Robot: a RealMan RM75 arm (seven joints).
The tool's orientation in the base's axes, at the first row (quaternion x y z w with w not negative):
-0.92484, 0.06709, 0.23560, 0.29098
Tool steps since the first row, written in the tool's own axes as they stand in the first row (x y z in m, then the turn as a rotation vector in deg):
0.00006, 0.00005, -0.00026, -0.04, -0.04, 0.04
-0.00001, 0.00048, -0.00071, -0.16, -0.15, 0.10
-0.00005, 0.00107, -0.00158, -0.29, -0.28, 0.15
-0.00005, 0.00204, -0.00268, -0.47, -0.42, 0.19
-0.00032, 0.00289, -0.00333, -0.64, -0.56, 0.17
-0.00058, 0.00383, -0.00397, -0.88, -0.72, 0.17
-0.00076, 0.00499, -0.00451, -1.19, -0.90, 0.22
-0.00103, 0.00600, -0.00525, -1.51, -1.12, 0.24
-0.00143, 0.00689, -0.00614, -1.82, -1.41, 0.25
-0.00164, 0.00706, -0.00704, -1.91, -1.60, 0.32
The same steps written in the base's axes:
0.00014, -0.00019, 0.00013, -0.04, 0.06, 0.01
0.00015, -0.00080, 0.00027, -0.14, 0.18, 0.08
0.00030, -0.00178, 0.00062, -0.24, 0.31, 0.17
0.00049, -0.00320, 0.00092, -0.38, 0.45, 0.30
0.00028, -0.00428, 0.00108, -0.48, 0.55, 0.47
0.00006, -0.00542, 0.00119, -0.65, 0.68, 0.66
-0.00018, -0.00668, 0.00108, -0.90, 0.85, 0.86
-0.00039, -0.00793, 0.00123, -1.13, 1.04, 1.11
-0.00062, -0.00918, 0.00161, -1.33, 1.28, 1.40
-0.00049, -0.00983, 0.00227, -1.39, 1.47, 1.49

